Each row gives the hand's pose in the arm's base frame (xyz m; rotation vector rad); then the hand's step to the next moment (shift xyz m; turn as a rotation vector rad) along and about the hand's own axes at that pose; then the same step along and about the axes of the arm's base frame.
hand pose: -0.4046 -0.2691 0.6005 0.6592 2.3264 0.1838
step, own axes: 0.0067 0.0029 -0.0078 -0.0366 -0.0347 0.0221
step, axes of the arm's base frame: -0.0082 0.0063 0.0027 0.0234 -0.0495 -0.0053
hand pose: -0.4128 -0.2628 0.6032 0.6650 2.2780 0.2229
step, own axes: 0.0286 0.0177 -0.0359 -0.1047 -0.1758 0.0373
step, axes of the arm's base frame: -0.0351 0.0314 0.0141 0.0185 -0.2058 -0.0233
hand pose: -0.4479 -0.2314 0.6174 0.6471 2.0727 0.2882
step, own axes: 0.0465 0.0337 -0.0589 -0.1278 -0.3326 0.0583
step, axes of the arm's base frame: -0.0583 0.0562 0.0144 -0.0063 -0.3503 -0.0871
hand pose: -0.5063 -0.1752 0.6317 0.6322 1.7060 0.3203
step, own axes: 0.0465 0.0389 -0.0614 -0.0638 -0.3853 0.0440
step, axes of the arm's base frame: -0.0558 0.0658 -0.0026 -0.0404 -0.3549 -0.1639
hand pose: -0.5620 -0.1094 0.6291 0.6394 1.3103 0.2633
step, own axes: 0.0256 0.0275 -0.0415 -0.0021 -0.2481 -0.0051
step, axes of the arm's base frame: -0.0281 0.0474 -0.0099 -0.0477 -0.1985 -0.1411
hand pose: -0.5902 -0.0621 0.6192 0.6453 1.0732 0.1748
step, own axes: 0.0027 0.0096 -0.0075 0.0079 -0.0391 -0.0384
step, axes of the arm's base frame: -0.0035 0.0119 0.0010 -0.0358 -0.0125 -0.0403
